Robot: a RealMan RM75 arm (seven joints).
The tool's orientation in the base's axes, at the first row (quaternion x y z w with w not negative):
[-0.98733, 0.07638, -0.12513, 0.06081]
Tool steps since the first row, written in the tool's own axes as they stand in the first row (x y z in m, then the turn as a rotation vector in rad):
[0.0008, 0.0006, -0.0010, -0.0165, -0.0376, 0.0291]
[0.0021, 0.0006, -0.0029, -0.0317, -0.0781, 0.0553]
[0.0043, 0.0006, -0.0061, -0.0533, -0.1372, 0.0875]
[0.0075, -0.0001, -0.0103, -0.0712, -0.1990, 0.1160]
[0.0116, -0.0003, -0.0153, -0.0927, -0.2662, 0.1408]
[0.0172, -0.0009, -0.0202, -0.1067, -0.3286, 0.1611]
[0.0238, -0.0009, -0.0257, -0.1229, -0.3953, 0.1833]
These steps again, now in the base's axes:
[0.0004, -0.0008, 0.0011, -0.0032, 0.0426, -0.0267]
[0.0012, -0.0012, 0.0032, -0.0056, 0.0875, -0.0498]
[0.0025, -0.0019, 0.0068, -0.0100, 0.1523, -0.0777]
[0.0046, -0.0022, 0.0117, -0.0114, 0.2187, -0.1007]
[0.0072, -0.0032, 0.0175, -0.0165, 0.2907, -0.1203]
[0.0114, -0.0040, 0.0236, -0.0163, 0.3563, -0.1345]
[0.0163, -0.0057, 0.0305, -0.0170, 0.4267, -0.1504]

